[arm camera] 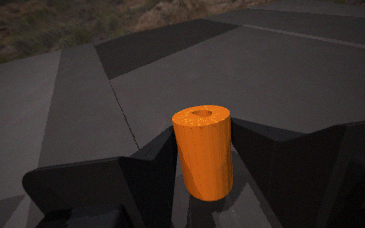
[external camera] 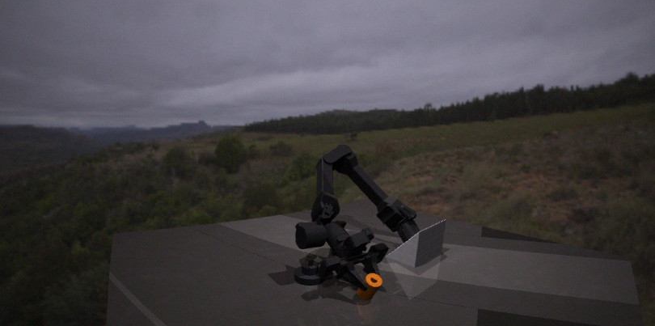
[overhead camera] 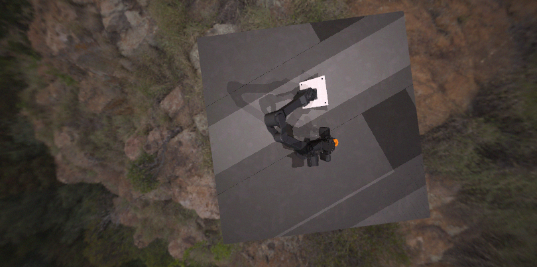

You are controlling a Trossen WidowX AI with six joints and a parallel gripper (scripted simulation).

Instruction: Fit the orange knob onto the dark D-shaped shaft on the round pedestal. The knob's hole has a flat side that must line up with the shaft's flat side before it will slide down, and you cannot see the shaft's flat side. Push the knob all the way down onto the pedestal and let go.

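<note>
Right now the orange knob is 2 cm to the right of my gripper tip and 1 cm below it. Also, from my gripper tip: round dark pedestal: 18 cm to the right, 5 cm ahead, 1 cm below.
</note>
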